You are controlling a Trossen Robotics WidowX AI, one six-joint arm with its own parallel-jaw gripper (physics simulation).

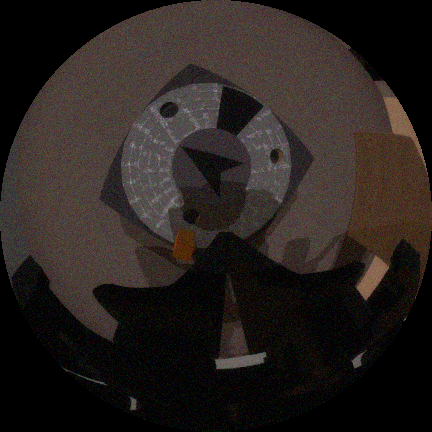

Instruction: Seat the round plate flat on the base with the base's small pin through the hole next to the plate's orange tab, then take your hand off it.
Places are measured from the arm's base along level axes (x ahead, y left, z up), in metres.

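Pixels of known places: gripper, between the fingertips: [224,237].
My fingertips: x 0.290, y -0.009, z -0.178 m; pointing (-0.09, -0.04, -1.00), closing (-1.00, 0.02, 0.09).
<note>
Behind a point stands the place of what it marks.
The round grey plate [145,170] {y -0.057, x 0.334, z -0.173 m} with pale crackle lines, a black wedge and a wide central opening lies over the dark square base [302,155] {y -0.067, x 0.225, z -0.185 m}. It looks about flat; whether it is fully seated is not clear. Its orange tab [184,245] {y -0.016, x 0.314, z -0.161 m} points toward my gripper, with a dark hole [191,216] {y -0.024, x 0.311, z -0.185 m} beside it. I cannot make out whether a pin is in that hole. Two more holes are at the plate's upper left and right. A black arrow-like shape shows in the central opening. My gripper [224,237] {y -0.009, x 0.290, z -0.178 m} is shut and empty, its tips over or at the plate's lower edge, right of the tab.
A brown box-like block [387,185] {y -0.061, x 0.070, z -0.144 m} stands to the right, with a pale tan surface beyond it at the upper right. Shadows of the gripper fall across the plate's lower part and the grey table [70,130] {y -0.131, x 0.454, z -0.209 m}.
</note>
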